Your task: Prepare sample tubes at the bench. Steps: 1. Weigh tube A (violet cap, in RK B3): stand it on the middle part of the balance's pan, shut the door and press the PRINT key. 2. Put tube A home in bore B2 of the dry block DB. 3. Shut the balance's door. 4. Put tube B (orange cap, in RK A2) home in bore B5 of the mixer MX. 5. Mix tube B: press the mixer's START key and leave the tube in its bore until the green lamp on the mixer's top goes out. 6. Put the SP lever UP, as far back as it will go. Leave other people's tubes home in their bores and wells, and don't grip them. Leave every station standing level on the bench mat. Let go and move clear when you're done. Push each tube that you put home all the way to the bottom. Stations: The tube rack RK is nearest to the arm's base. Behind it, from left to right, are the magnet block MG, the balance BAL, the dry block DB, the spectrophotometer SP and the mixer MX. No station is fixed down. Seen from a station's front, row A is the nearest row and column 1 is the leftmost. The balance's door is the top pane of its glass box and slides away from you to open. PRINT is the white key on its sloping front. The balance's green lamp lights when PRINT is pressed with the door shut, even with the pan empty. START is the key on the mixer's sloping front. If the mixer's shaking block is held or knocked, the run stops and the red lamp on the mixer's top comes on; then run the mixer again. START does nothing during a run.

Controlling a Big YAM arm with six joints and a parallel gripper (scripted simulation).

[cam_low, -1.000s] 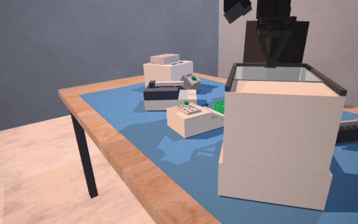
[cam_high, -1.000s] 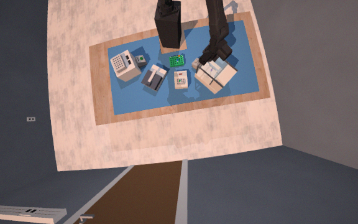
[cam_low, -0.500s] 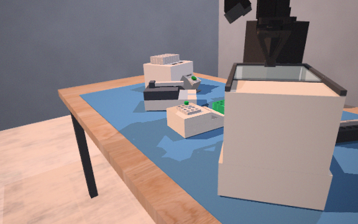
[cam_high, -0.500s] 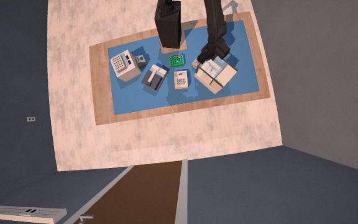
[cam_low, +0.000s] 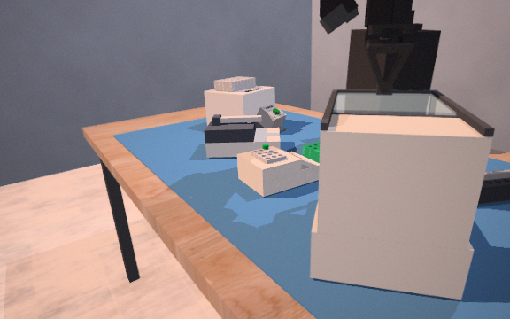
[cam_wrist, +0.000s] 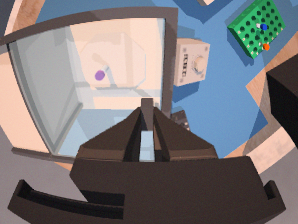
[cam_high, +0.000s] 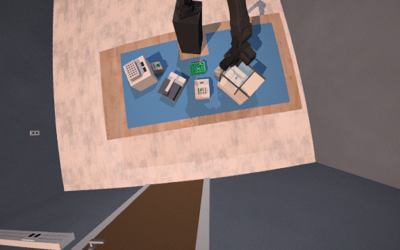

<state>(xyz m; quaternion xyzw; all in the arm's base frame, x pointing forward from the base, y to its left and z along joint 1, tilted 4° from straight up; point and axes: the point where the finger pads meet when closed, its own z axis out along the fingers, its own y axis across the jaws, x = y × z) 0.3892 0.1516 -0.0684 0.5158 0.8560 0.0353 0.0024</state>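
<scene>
My gripper is now 30 mm short of the balance door, 10 mm to the right of it and 10 mm above it. From my hand the other things lie so: dry block 220 mm to the right, 190 mm below, 20 mm ahead; then blue-capped tube 190 mm below, 180 mm to the right, 160 mm behind; then magnet block 200 mm below, 180 mm behind, 150 mm to the left.
</scene>
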